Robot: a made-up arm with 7 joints. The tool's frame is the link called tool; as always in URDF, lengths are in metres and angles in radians.
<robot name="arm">
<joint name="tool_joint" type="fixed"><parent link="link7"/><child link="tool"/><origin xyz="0 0 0" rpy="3.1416 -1.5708 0"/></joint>
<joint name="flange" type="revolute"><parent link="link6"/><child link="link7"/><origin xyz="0.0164 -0.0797 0.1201"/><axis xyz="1 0 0"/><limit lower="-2.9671" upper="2.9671" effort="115" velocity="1.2"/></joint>
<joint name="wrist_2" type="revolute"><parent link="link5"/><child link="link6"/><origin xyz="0 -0.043 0.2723"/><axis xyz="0 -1 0"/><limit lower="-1.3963" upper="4.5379" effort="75" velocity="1.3"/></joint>
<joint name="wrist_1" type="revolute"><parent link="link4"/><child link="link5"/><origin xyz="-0.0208 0.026 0.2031"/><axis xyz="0 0 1"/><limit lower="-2.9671" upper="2.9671" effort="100" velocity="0.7"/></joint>
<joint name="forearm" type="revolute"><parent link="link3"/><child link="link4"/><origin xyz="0.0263 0.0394 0.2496"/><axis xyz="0 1 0"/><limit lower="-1.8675" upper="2.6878" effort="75" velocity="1.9"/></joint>
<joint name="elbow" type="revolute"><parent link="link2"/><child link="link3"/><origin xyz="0 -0.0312 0.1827"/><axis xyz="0 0 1"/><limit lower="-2.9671" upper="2.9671" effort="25" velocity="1.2"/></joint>
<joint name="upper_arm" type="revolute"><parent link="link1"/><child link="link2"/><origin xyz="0 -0.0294 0.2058"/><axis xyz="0 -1 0"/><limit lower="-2.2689" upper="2.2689" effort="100" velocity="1.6"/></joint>
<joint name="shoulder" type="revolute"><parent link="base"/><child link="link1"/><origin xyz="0 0 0.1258"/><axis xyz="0 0 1"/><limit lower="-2.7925" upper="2.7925" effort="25" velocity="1.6"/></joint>
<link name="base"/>
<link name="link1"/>
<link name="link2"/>
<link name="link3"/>
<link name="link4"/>
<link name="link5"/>
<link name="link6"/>
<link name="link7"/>
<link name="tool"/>
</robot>
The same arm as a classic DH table. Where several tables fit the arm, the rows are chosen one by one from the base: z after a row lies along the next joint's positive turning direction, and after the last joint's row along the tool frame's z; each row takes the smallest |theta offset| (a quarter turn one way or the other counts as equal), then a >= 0, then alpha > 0; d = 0 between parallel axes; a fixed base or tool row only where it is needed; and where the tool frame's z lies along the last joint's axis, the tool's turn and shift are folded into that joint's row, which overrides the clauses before.
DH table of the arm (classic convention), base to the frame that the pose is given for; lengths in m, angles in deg. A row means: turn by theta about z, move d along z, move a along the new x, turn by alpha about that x. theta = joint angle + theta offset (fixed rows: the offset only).
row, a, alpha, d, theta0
shoulder, 0, 90, 0.3316, 0
upper_arm, 0, -90, 0.0606, 0
elbow, 0.0263, -90, 0.4323, 0
forearm, -0.0208, 90, 0.0654, 0
wrist_1, 0, 90, 0.4754, 0
wrist_2, 0.1201, 90, 0.1227, 90
flange, 0, 0, 0.0164, 0
Joint limits (deg, base to tool): -160..160 -130..130 -170..170 -107..154 -170..170 -80..260 -170..170

